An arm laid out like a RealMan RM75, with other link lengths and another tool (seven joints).
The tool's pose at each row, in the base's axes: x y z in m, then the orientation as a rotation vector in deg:
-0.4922, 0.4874, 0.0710, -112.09, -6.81, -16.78
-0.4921, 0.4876, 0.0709, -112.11, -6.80, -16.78
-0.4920, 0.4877, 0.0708, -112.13, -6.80, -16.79
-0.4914, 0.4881, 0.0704, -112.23, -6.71, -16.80
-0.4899, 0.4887, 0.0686, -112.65, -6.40, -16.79
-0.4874, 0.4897, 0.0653, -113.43, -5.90, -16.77
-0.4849, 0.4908, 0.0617, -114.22, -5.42, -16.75
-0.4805, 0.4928, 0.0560, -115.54, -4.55, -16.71
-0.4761, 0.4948, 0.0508, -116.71, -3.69, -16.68
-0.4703, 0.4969, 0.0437, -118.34, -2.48, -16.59
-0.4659, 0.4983, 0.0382, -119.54, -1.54, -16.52
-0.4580, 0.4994, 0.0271, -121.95, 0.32, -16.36
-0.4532, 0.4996, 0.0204, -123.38, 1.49, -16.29
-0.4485, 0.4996, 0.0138, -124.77, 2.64, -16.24
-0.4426, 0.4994, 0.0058, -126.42, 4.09, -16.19
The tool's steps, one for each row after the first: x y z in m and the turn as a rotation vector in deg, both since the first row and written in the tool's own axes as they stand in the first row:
0.0001, 0.0000, 0.0002, -0.02, 0.00, 0.01
0.0001, 0.0001, 0.0004, -0.04, 0.01, 0.00
0.0006, 0.0004, 0.0010, -0.15, 0.04, 0.06
0.0015, 0.0021, 0.0024, -0.58, 0.12, 0.26
0.0030, 0.0052, 0.0049, -1.39, 0.23, 0.59
0.0045, 0.0086, 0.0076, -2.20, 0.33, 0.90
0.0071, 0.0138, 0.0122, -3.57, 0.52, 1.47
0.0099, 0.0186, 0.0166, -4.79, 0.74, 2.03
0.0135, 0.0254, 0.0221, -6.50, 1.00, 2.83
0.0163, 0.0307, 0.0260, -7.76, 1.21, 3.44
0.0210, 0.0419, 0.0323, -10.30, 1.61, 4.65
0.0239, 0.0489, 0.0357, -11.83, 1.88, 5.39
0.0267, 0.0558, 0.0388, -13.32, 2.16, 6.09
0.0303, 0.0643, 0.0425, -15.11, 2.54, 6.97

